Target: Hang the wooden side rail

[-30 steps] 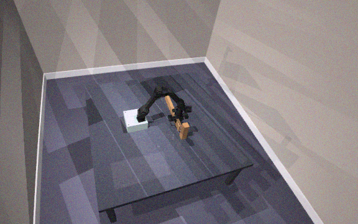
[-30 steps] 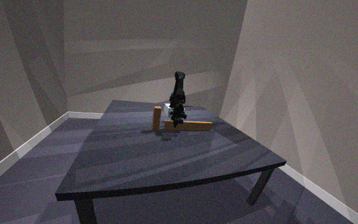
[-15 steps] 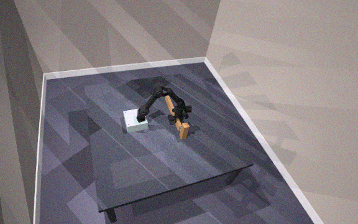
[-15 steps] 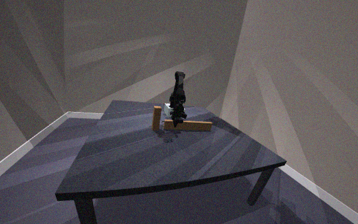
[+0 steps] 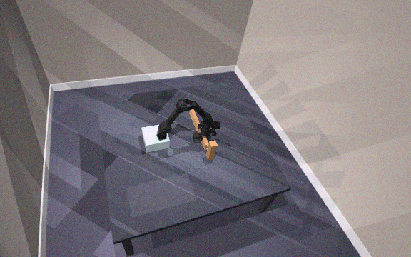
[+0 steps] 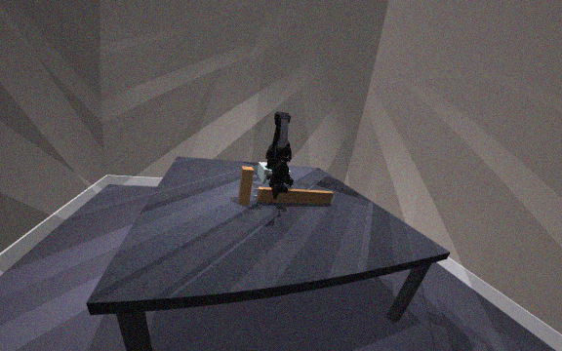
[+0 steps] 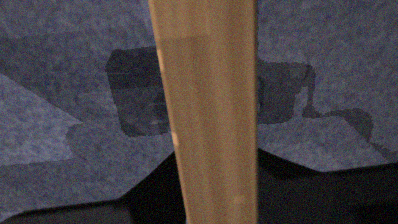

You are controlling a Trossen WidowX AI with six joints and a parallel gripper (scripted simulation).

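The headboard post is 1 cm behind my gripper tip, 15 cm to the right of it and 5 cm above it.
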